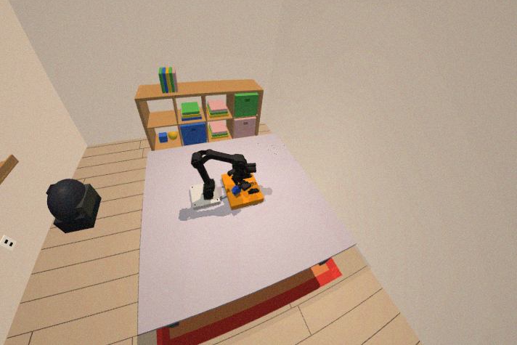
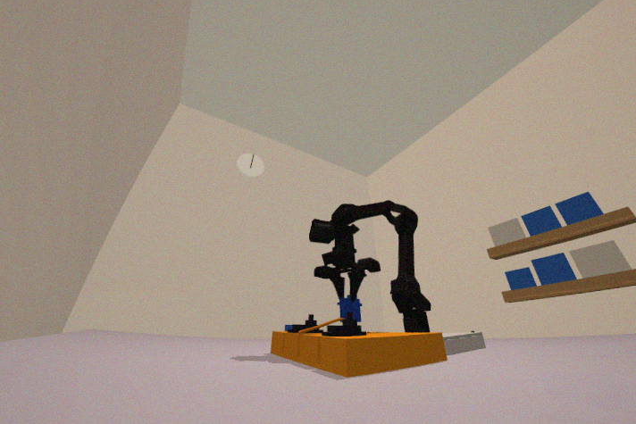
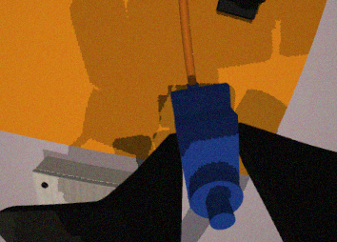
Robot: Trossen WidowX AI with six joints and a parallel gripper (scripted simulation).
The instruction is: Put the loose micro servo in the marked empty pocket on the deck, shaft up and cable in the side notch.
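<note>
Right now the orange deck is 100 mm below my gripper tip and 60 mm to the left of it.
</note>
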